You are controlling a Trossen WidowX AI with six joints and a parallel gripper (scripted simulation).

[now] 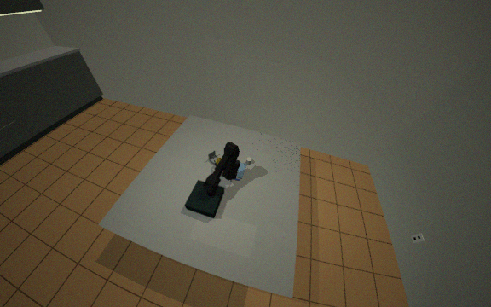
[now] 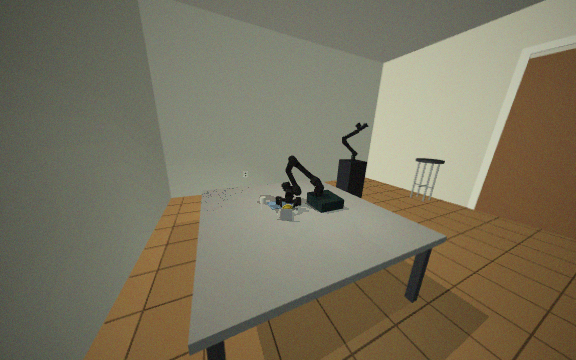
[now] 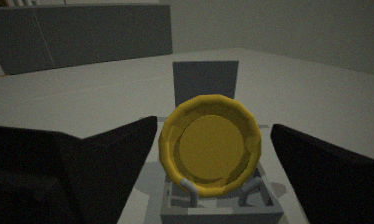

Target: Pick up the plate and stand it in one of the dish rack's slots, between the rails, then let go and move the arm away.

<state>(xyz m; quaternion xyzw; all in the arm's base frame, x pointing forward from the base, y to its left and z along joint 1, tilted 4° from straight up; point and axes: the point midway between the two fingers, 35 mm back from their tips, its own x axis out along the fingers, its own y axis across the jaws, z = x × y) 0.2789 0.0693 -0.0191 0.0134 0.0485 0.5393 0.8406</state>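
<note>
My gripper tip is 1 cm to the left of the yellow plate and 1 cm above it. Also, from my gripper tip: grey dish rack: 3 cm below, 2 cm to the left, 1 cm ahead; then white cup: 23 cm to the right, 13 cm ahead, 3 cm below; then light blue mat: 17 cm to the right, 5 cm below, 2 cm ahead.
</note>
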